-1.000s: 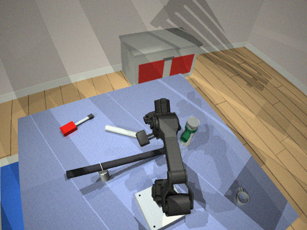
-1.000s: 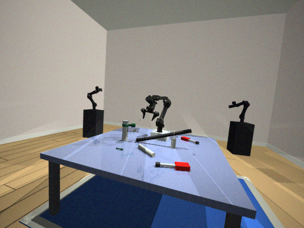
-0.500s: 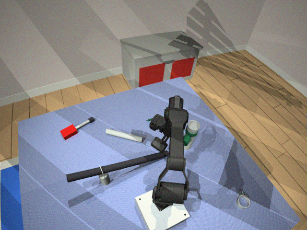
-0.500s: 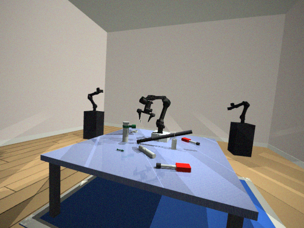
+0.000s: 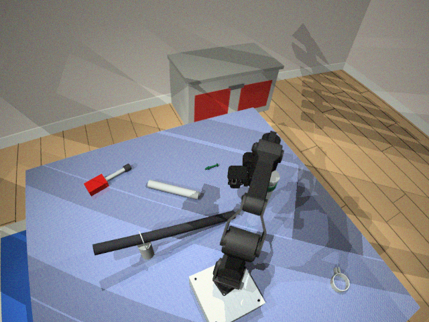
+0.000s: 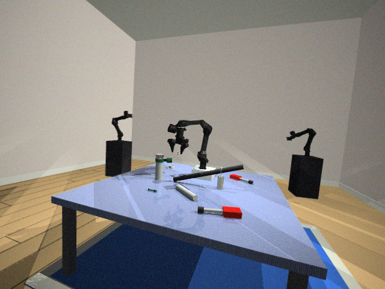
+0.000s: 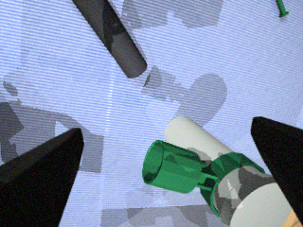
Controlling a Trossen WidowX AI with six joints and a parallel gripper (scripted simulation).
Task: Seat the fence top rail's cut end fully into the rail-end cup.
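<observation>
The green rail-end cup lies 80 mm to the right of my gripper tip, 70 mm below it and 20 mm behind it. Also, from my gripper tip: green bolt 290 mm ahead, 220 mm below, 80 mm to the right; short post 360 mm to the left, 120 mm below, 60 mm ahead; grey tube 260 mm ahead, 210 mm below, 140 mm to the left.
</observation>
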